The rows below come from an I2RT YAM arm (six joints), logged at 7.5 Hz.
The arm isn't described. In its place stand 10 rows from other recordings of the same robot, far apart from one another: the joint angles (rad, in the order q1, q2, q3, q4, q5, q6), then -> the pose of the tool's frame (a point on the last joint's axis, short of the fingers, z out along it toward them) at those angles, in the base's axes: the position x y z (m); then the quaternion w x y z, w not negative.
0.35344 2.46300 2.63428 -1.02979 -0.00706 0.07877 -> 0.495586, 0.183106, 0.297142, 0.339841, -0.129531, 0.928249, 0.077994
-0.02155 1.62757 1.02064 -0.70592 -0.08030 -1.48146 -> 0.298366, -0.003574, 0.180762, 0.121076, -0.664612, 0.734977, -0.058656
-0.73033 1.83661 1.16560 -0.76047 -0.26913 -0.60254 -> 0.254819, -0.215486, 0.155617, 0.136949, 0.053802, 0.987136, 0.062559
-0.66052 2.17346 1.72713 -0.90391 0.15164 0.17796 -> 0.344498, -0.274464, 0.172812, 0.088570, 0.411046, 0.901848, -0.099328
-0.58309 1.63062 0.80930 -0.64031 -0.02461 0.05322 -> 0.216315, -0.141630, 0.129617, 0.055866, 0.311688, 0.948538, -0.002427
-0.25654 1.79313 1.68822 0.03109 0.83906 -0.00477 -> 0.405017, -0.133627, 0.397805, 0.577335, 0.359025, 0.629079, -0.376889
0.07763 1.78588 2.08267 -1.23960 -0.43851 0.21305 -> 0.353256, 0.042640, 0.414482, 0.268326, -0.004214, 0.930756, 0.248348
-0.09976 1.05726 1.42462 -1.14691 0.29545 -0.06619 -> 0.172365, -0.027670, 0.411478, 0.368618, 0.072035, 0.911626, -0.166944
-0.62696 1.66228 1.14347 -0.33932 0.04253 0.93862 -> 0.289244, -0.211417, 0.224119, 0.347628, 0.666066, 0.659033, 0.034442
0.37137 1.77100 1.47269 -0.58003 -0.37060 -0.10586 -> 0.361291, 0.154538, 0.275075, 0.307668, -0.279277, 0.883582, 0.215933
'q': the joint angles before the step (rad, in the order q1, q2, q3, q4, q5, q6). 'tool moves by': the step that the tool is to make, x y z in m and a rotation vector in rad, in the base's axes. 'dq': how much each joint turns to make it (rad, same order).
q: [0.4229, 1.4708, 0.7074, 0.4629, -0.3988, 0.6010]
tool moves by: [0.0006, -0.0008, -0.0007, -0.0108, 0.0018, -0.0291]
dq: [0.0001, 0.0000, 0.0002, -0.0062, 0.0306, 0.0000]
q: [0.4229, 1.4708, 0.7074, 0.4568, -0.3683, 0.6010]
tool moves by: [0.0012, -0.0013, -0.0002, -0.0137, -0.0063, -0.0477]
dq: [0.0000, 0.0000, -0.0001, 0.0003, 0.0500, 0.0000]
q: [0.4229, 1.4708, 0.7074, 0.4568, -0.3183, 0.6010]
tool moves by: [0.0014, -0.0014, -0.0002, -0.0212, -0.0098, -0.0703]
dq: [0.0024, 0.0000, 0.0000, 0.0000, 0.0764, -0.0003]
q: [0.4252, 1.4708, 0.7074, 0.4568, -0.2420, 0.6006]
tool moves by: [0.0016, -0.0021, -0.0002, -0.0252, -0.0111, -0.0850]
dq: [0.0019, 0.0000, 0.0001, -0.0004, 0.0912, 0.0000]
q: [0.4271, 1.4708, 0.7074, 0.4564, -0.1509, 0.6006]
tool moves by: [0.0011, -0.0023, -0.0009, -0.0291, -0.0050, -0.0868]
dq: [0.0024, -0.0001, -0.0001, -0.0075, 0.0937, 0.0001]
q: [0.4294, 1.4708, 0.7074, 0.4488, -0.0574, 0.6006]
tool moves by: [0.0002, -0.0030, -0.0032, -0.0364, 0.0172, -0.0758]
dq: [0.0001, -0.0001, 0.0000, -0.0309, 0.0802, 0.0001]
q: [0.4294, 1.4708, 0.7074, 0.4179, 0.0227, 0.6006]
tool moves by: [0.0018, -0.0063, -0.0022, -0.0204, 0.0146, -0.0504]
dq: [-0.0165, -0.0001, -0.0001, -0.0217, 0.0362, 0.0000]
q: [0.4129, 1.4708, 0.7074, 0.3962, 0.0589, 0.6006]
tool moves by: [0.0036, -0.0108, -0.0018, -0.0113, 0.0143, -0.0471]
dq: [-0.0346, 0.0000, -0.0001, -0.0174, 0.0134, 0.0000]
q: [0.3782, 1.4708, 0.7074, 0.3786, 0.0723, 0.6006]
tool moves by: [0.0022, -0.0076, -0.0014, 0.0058, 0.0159, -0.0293]
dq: [-0.0252, -0.0001, -0.0002, -0.0135, -0.0005, 0.0119]
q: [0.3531, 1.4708, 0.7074, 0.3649, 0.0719, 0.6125]
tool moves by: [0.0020, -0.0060, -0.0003, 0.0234, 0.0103, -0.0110]
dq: [-0.0225, 0.0000, 0.0001, -0.0031, -0.0206, 0.0190]
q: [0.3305, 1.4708, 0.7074, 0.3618, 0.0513, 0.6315]
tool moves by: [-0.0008, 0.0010, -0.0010, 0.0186, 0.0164, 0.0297]
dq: [-0.0003, -0.0002, -0.0002, -0.0098, -0.0366, 0.0092]
